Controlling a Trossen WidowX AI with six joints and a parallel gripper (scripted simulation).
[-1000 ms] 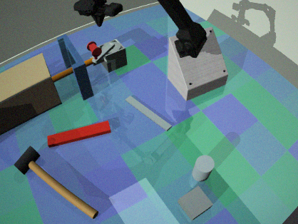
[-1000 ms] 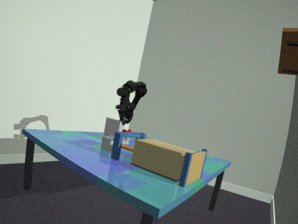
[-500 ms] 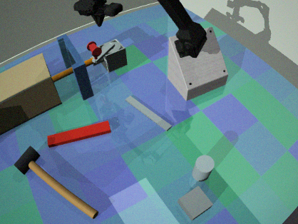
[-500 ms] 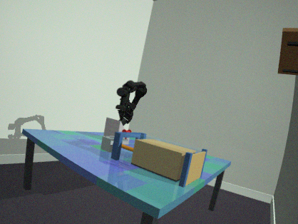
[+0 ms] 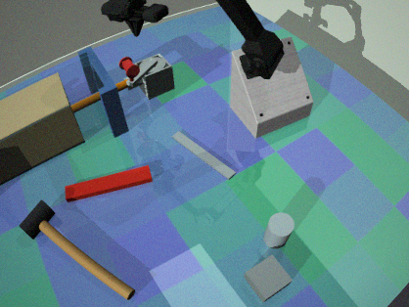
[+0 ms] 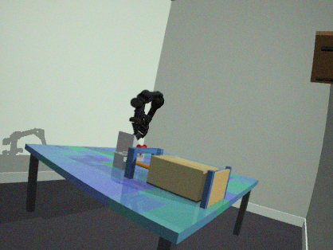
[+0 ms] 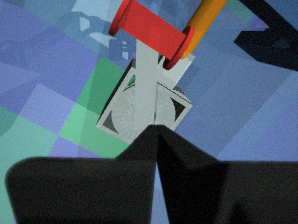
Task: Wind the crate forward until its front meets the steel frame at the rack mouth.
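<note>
The red knob is 4 cm ahead of my gripper tip, 3 cm to the left of it and 9 cm below it. The rest, counted from my gripper tip: grey flat bar (4 cm behind, 29 cm to the left, 22 cm below); then crank handle (1 cm ahead, 1 cm to the left, 12 cm below); then grey winch (5 cm behind, 4 cm to the right, 19 cm below).
</note>
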